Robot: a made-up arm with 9 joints. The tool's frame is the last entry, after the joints.
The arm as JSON. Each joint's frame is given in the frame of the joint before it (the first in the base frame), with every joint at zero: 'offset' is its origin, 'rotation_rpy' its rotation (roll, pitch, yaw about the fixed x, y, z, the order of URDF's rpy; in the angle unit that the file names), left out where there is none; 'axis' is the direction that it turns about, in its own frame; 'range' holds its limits. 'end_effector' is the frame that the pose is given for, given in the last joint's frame.
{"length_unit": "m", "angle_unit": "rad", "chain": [
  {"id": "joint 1", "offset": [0.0, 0.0, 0.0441], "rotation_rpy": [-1.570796, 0.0, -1.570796], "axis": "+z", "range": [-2.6, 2.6]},
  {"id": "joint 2", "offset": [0.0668, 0.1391, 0.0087], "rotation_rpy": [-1.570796, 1.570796, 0.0], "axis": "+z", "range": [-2.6, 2.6]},
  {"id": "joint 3", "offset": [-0.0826, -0.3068, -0.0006], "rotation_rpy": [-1.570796, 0.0, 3.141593], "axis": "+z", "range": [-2.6, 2.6]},
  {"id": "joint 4", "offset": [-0.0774, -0.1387, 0.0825], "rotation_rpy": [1.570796, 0.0, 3.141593], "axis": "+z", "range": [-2.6, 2.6]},
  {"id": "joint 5", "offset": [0.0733, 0.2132, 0.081], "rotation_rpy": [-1.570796, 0.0, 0.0], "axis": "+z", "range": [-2.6, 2.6]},
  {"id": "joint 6", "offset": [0.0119, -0.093, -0.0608], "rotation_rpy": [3.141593, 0.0, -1.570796], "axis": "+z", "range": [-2.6, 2.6]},
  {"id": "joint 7", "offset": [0.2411, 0.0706, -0.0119], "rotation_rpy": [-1.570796, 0.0, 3.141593], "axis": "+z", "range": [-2.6, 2.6]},
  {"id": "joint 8", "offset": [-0.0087, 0.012, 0.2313], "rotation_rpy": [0.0, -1.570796, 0.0], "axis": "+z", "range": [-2.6, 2.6]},
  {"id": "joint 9", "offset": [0.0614, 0.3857, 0.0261], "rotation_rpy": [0.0, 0.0, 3.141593], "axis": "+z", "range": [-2.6, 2.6]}
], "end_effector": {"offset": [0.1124, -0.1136, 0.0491]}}
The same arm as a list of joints. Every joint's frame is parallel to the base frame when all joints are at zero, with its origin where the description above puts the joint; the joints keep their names.
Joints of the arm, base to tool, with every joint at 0 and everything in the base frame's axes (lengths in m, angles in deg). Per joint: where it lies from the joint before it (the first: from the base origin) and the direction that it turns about. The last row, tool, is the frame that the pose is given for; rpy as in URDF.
joint 1: xyz 0.0000 0.0000 0.0441 axis +x
joint 2: xyz 0.0087 -0.0668 -0.1391 axis -z
joint 3: xyz 0.0826 -0.3068 0.0006 axis -y
joint 4: xyz -0.0774 -0.0825 -0.1387 axis +z
joint 5: xyz -0.0733 -0.2132 0.0810 axis -y
joint 6: xyz -0.0119 0.0608 0.0930 axis +y
joint 7: xyz 0.0706 -0.0119 0.2411 axis -x
joint 8: xyz -0.2313 -0.0120 0.0087 axis +z
joint 9: xyz -0.0614 -0.3857 0.0261 axis +z
tool: xyz 0.1124 -0.1136 0.0491 rpy 0.00 0.00 0.00
Joint limits (deg, base to tool): -148.97..148.97 -148.97..148.97 -148.97..148.97 -148.97..148.97 -148.97..148.97 -148.97..148.97 -148.97..148.97 -148.97..148.97 -148.97..148.97

